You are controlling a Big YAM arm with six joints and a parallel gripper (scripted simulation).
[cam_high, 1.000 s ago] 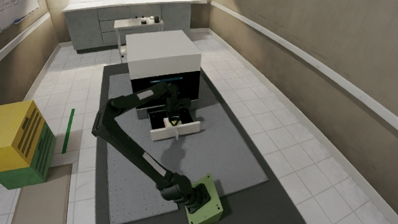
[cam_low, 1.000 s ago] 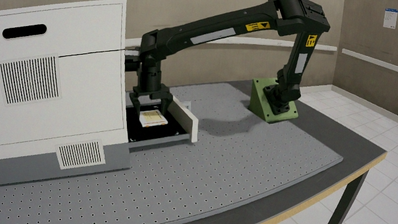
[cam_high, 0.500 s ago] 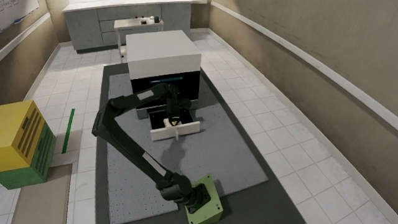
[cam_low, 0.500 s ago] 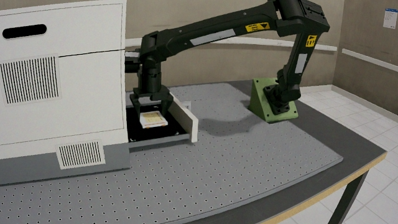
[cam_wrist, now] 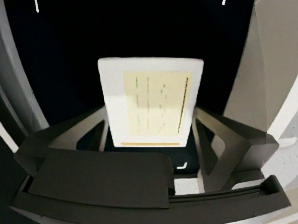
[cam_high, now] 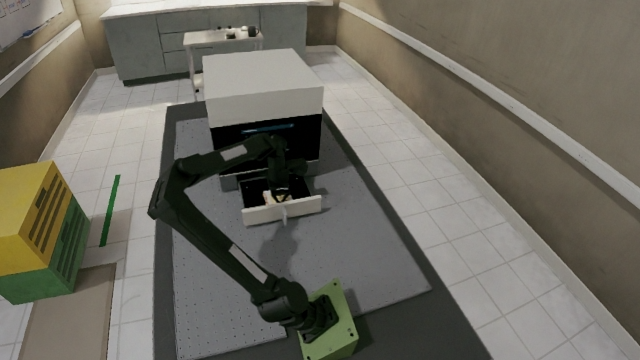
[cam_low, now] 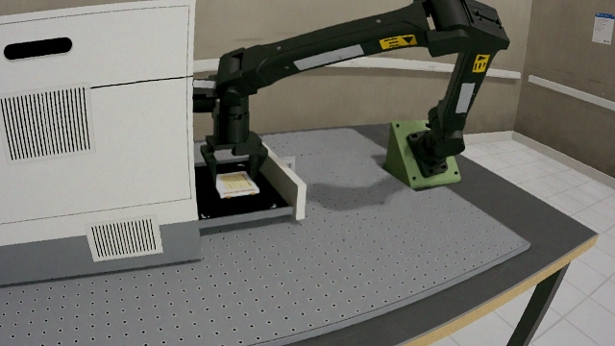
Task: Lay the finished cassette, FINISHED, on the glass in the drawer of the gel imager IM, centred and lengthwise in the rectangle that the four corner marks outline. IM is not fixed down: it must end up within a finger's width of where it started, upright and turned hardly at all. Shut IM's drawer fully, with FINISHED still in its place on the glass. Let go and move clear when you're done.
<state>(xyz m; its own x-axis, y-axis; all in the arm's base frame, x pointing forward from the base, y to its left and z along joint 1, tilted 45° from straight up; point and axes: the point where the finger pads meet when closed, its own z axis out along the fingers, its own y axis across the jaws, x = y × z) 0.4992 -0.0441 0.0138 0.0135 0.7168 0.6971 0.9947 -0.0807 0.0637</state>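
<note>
The cassette lies 10 mm to the left of my hand and 10 mm below it. Round my hand: imager drawer: 30 mm ahead, 10 mm above.
</note>
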